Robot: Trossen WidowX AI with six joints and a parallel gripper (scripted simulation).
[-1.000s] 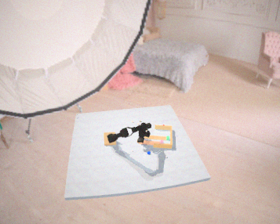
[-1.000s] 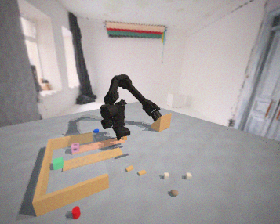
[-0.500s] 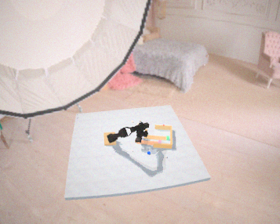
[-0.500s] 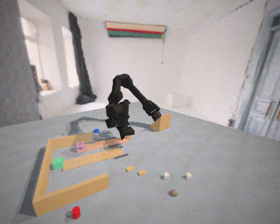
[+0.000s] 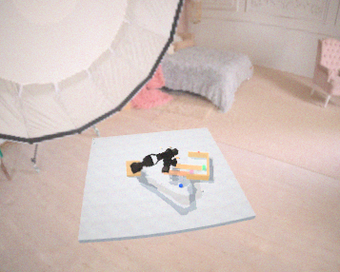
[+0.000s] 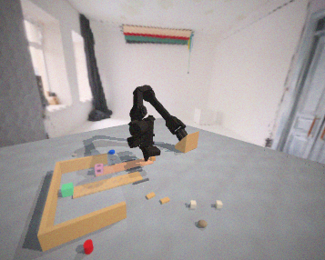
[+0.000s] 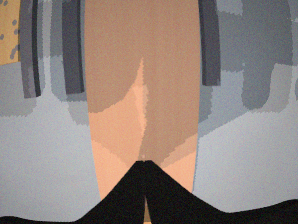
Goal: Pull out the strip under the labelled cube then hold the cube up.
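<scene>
The pale orange strip lies 10 cm ahead of my gripper tip and 3 cm to the right of it. From my gripper tip the other things lie so: brown pebble: 7 cm ahead, 37 cm to the left; blue cylinder: 9 cm ahead, 19 cm to the right; pink cube: 21 cm ahead, 5 cm to the right, 2 cm above.
</scene>
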